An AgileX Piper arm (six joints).
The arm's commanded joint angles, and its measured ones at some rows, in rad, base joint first. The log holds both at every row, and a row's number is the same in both.
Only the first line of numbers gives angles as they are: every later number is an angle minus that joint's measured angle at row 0.
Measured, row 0:
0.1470, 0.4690, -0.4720, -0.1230, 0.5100, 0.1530
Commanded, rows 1 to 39:
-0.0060, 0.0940, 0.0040, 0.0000, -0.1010, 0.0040
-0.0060, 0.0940, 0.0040, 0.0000, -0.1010, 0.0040
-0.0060, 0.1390, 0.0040, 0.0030, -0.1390, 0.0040
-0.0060, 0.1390, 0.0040, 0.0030, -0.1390, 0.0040
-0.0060, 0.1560, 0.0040, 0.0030, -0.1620, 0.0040
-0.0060, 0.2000, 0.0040, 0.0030, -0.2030, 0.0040
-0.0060, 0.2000, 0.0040, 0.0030, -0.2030, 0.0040
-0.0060, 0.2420, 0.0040, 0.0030, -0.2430, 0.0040
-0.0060, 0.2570, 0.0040, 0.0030, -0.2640, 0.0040
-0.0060, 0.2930, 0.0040, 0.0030, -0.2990, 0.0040
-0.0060, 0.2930, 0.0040, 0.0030, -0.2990, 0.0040
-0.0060, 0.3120, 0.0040, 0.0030, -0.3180, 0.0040
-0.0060, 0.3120, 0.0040, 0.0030, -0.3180, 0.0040
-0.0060, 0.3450, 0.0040, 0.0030, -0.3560, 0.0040
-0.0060, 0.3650, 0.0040, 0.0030, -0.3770, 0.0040
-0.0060, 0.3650, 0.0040, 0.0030, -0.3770, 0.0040
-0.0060, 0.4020, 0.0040, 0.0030, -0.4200, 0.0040
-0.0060, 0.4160, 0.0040, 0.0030, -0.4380, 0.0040
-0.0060, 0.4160, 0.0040, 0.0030, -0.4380, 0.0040
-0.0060, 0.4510, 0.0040, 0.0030, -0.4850, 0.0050
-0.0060, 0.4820, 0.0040, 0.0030, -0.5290, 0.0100
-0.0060, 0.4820, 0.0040, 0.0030, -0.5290, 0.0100
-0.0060, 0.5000, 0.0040, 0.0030, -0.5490, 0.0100
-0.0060, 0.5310, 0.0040, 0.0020, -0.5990, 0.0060
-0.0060, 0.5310, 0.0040, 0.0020, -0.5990, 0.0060
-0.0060, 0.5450, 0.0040, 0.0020, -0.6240, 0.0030
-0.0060, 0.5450, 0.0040, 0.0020, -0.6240, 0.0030
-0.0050, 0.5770, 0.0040, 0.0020, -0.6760, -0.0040
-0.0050, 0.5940, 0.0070, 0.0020, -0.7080, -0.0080
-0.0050, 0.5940, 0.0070, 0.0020, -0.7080, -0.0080
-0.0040, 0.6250, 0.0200, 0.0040, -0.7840, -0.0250
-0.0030, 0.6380, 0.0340, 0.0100, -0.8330, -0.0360
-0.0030, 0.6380, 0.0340, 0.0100, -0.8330, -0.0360
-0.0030, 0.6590, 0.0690, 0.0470, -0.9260, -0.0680
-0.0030, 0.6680, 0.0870, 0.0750, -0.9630, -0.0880
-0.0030, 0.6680, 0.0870, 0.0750, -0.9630, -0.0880
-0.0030, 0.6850, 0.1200, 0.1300, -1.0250, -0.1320
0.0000, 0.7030, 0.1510, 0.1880, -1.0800, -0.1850
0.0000, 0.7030, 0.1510, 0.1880, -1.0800, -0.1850
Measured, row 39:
0.0000, 0.6860, 0.1120, 0.1080, -0.9800, -0.1060
